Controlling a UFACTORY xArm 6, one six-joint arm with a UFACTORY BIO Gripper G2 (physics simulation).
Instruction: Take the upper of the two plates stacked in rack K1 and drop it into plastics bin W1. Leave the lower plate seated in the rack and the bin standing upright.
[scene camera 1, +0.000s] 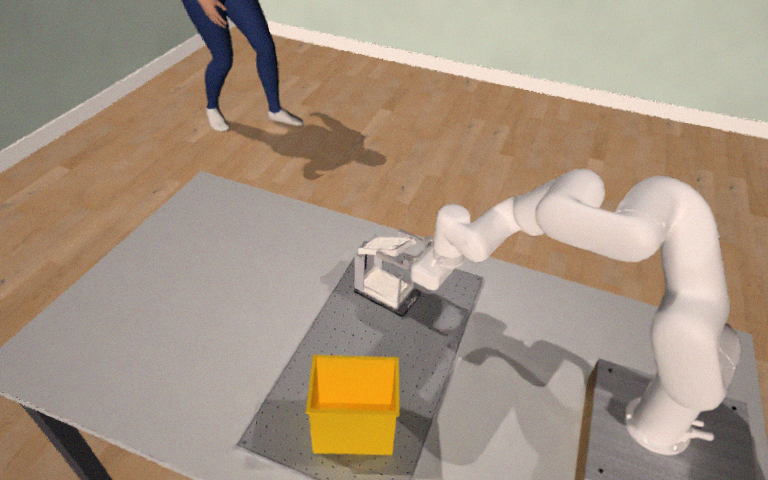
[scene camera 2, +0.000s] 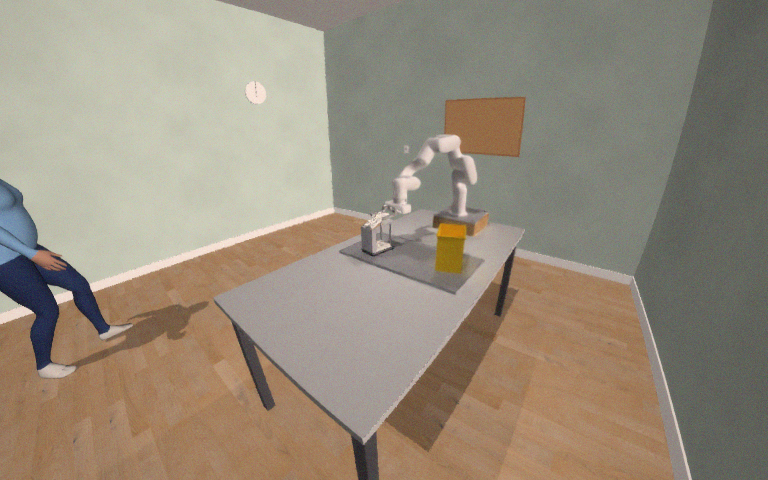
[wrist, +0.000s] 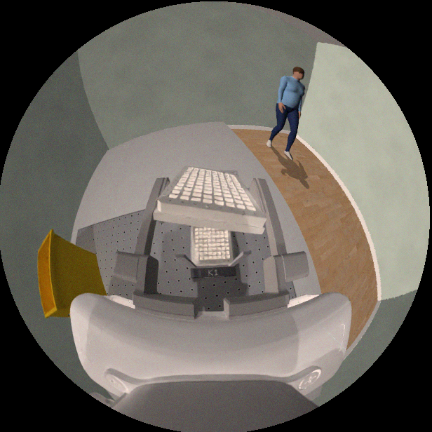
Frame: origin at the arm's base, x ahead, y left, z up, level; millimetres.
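Seen in the pictures: hand, tool point: (scene camera 1: 395, 246) (scene camera 2: 379, 216); arm's base, link origin: (scene camera 1: 655, 425) (scene camera 2: 458, 213).
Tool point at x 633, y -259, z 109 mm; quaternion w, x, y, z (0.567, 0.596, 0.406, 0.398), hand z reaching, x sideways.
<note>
Pixels of each thing's top centre, then the offset from my tool point to it. Level surfaces: height alone.
- rack K1, top centre: (scene camera 1: 389, 256) (scene camera 2: 377, 224) dx +13, dy -6, dz -46 mm
- lower plate, top centre: (scene camera 1: 384, 283) (scene camera 2: 376, 244) dx +23, dy -9, dz -159 mm
- Plastics bin W1, top centre: (scene camera 1: 354, 383) (scene camera 2: 452, 230) dx -11, dy +396, dz -14 mm
- perforated dark board, surface height: dz -193 mm
- grey table, surface height: dz -207 mm
My gripper (scene camera 1: 397, 249) (scene camera 2: 381, 215) (wrist: 211, 187) is shut on the upper plate (scene camera 1: 387, 245) (scene camera 2: 374, 219) (wrist: 212, 194), a white well plate. It holds the plate tilted above rack K1 (scene camera 1: 359, 275) (scene camera 2: 368, 240) (wrist: 191, 273), around the height of the rack's post tops. Whether the plate touches the rack is hard to tell. The lower plate (scene camera 1: 386, 284) (wrist: 211, 244) sits down in the rack; the held plate hides part of it in the wrist view. Plastics bin W1 (scene camera 1: 352, 433) (scene camera 2: 449, 252) (wrist: 75, 272), yellow and open-topped, stands upright on the perforated board.
The perforated dark board (scene camera 1: 334, 333) (scene camera 2: 413, 271) (wrist: 120, 232) lies on the grey table (scene camera 1: 186, 316) (scene camera 2: 328, 322) (wrist: 175, 145) and bears the rack and bin. The arm's base stands on a raised block (scene camera 1: 611, 430) (scene camera 2: 479, 225). A person (scene camera 1: 266, 62) (scene camera 2: 16, 243) (wrist: 290, 100) stands on the floor beyond the table.
</note>
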